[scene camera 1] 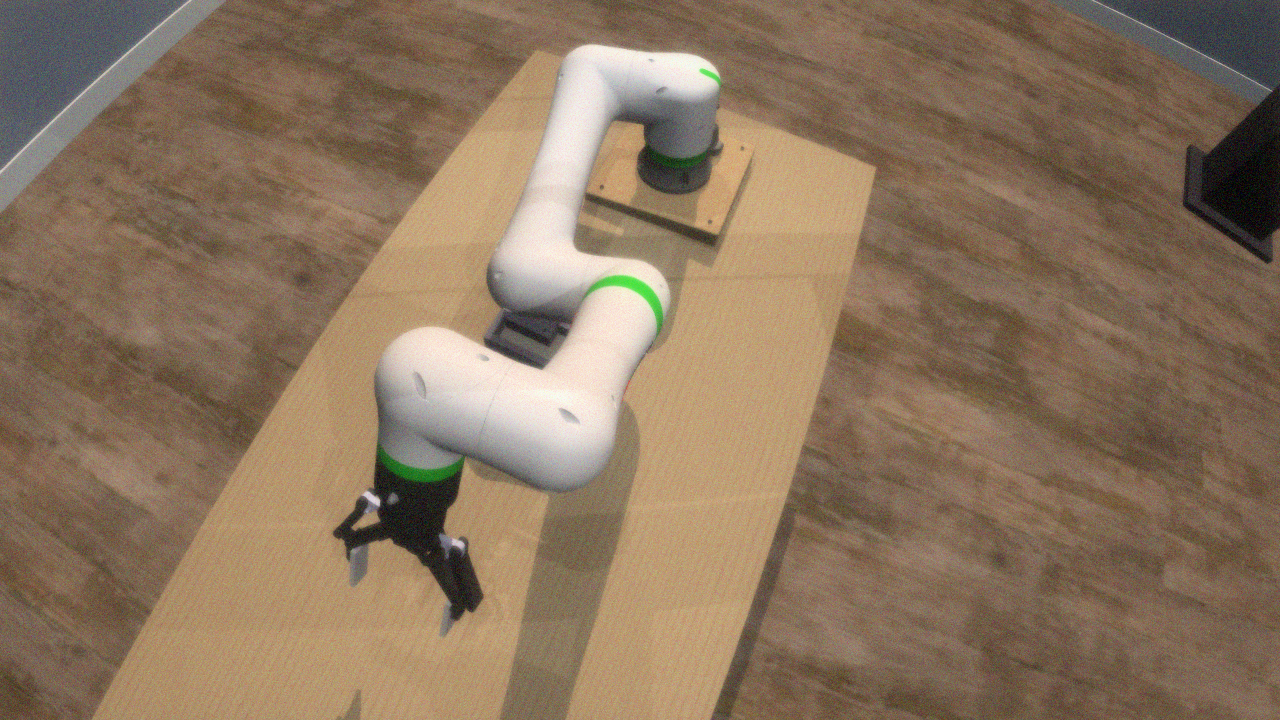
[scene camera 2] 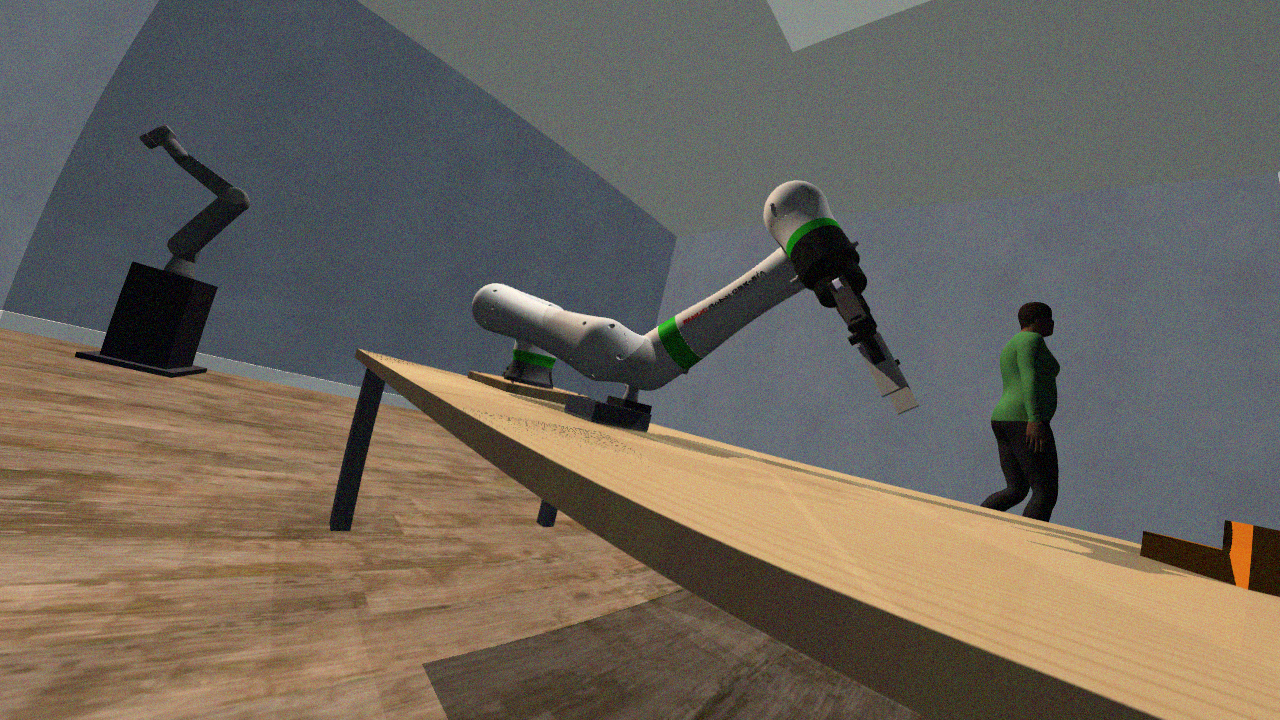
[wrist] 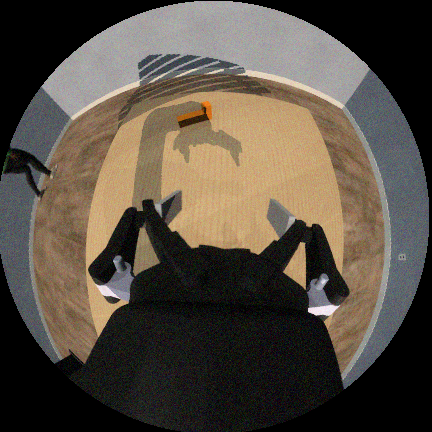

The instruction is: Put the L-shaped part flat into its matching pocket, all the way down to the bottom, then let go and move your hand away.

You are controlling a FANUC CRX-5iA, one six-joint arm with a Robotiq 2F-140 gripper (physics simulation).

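Pixels of known places: gripper, between the fingertips: [scene camera 1: 401,603] [scene camera 2: 902,401] [wrist: 224,203]; arm's base, origin of its link: [scene camera 1: 674,167] [scene camera 2: 528,383].
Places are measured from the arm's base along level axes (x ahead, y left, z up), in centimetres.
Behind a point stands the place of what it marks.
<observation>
The orange L-shaped part [scene camera 2: 1238,555] {y 25.8, x 123.3, z -0.2 cm} [wrist: 207,111] {y 25.9, x 123.2, z 0.5 cm} rests on the table, near the far end in the wrist view and at the right edge in scene camera 2. Its sides look dark in shade. It does not show in scene camera 1. My gripper [scene camera 1: 402,592] {y 13.9, x 92.3, z 9.5 cm} [scene camera 2: 899,395] {y 13.9, x 92.3, z 9.5 cm} [wrist: 224,203] {y 13.9, x 92.3, z 9.5 cm} is open and empty, high above the table and well apart from the part. A dark tray [scene camera 1: 513,351] {y 0.3, x 51.1, z 0.4 cm} [scene camera 2: 604,412] {y -3.2, x 51.6, z -0.9 cm} stands on the table under my arm. The arm hides much of it, and I cannot tell the shape of its pockets.
The wooden table [scene camera 1: 716,429] {y 34.4, x 42.1, z -3.1 cm} [scene camera 2: 805,528] {y -16.6, x 97.7, z -3.0 cm} [wrist: 280,150] {y 1.5, x 116.7, z -3.0 cm} carries my arm's base plate [scene camera 1: 729,192] {y 12.3, x -0.5, z 0.7 cm}. Beyond it stand a person in green [scene camera 2: 1027,385] [wrist: 25,162] and another arm on a black pedestal [scene camera 1: 1244,179] [scene camera 2: 156,317]. My arm's shadow falls across the table.
</observation>
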